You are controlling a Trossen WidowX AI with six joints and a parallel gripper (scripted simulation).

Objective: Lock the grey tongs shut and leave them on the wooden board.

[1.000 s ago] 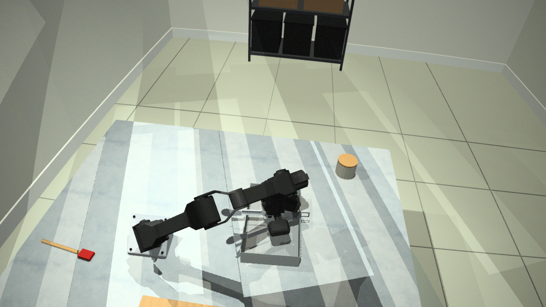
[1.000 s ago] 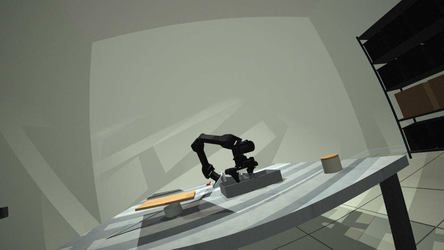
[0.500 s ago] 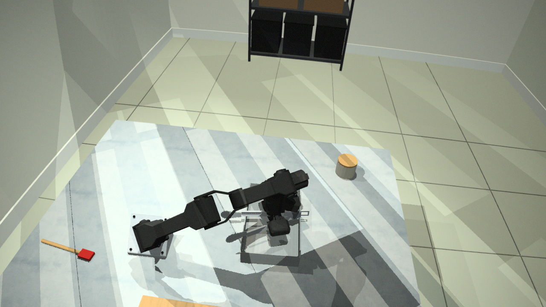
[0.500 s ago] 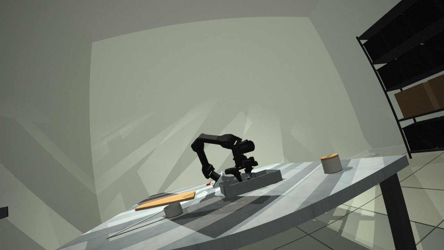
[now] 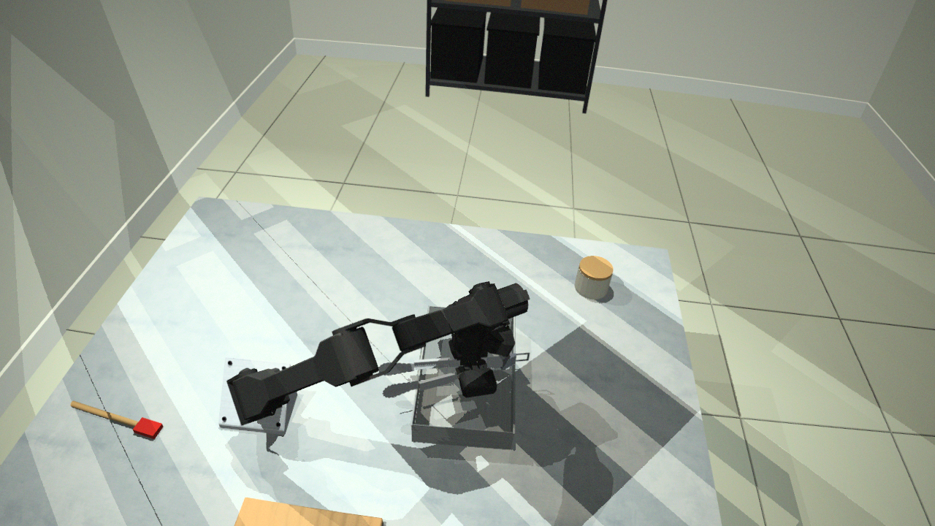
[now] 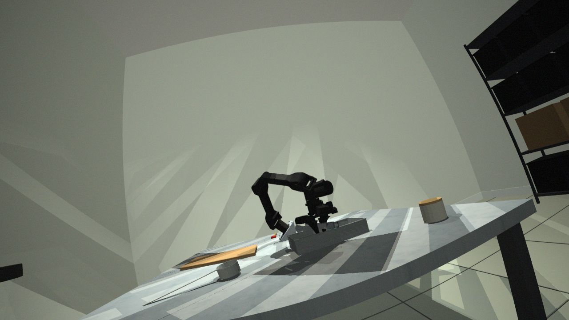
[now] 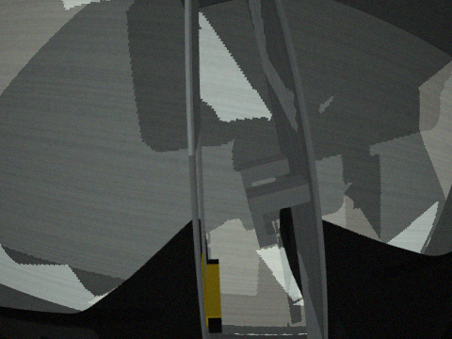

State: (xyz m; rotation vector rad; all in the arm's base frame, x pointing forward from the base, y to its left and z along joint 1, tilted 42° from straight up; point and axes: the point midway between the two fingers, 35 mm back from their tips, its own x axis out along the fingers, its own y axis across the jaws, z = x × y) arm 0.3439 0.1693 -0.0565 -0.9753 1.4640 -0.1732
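Right now the roasting tin is 20 mm to the left of my gripper tip. Round my gripper tip: yellow mark (40 mm above, 10 mm to the left); wooden board (510 mm to the right, 160 mm behind, 20 mm below).
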